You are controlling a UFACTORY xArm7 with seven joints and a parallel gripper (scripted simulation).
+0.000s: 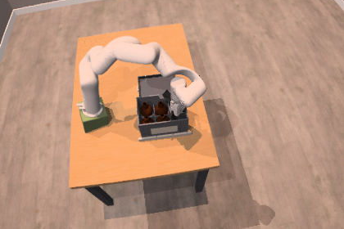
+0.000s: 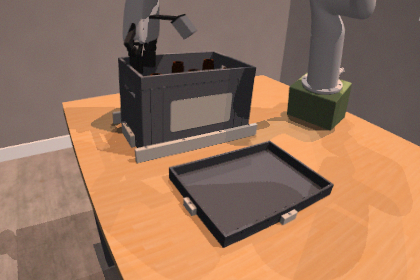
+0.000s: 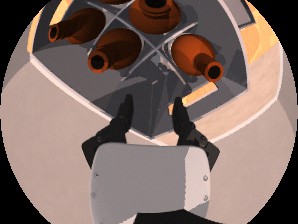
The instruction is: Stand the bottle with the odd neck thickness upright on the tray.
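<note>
Right now my hand is 90 mm to the right of the glass bottle and 80 mm above it. Also, from my hand: crate (90 mm behind, 80 mm below, 50 mm to the left); then dark tray (320 mm to the left, 160 mm below, 90 mm behind).
</note>
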